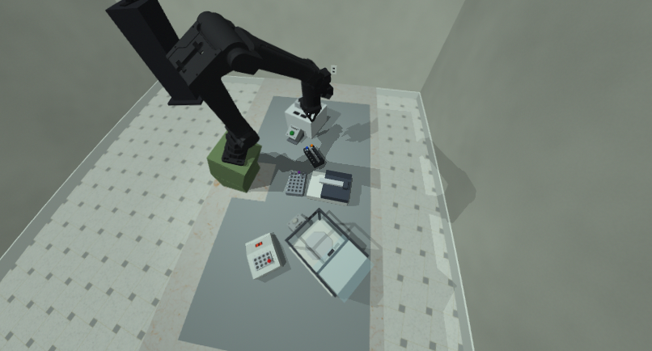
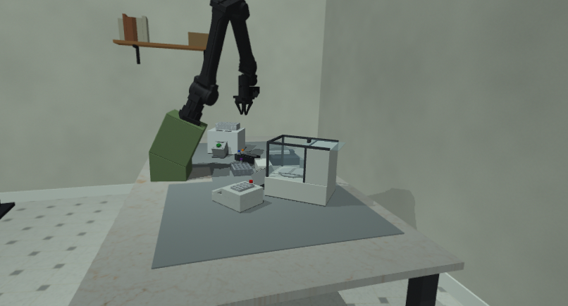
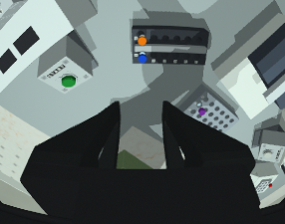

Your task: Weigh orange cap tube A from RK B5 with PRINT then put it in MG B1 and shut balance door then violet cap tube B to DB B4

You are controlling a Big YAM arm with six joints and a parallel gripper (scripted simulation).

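My hand is 110 mm short of the balance door, 600 mm to the left of it and 40 mm above it. Also, from my hand: magnet block MG: 10 mm ahead, 50 mm to the right, 230 mm below; tube B: 60 mm behind, 180 mm to the right, 230 mm below; blue-capped tube: 30 mm behind, 20 mm to the right, 220 mm below.
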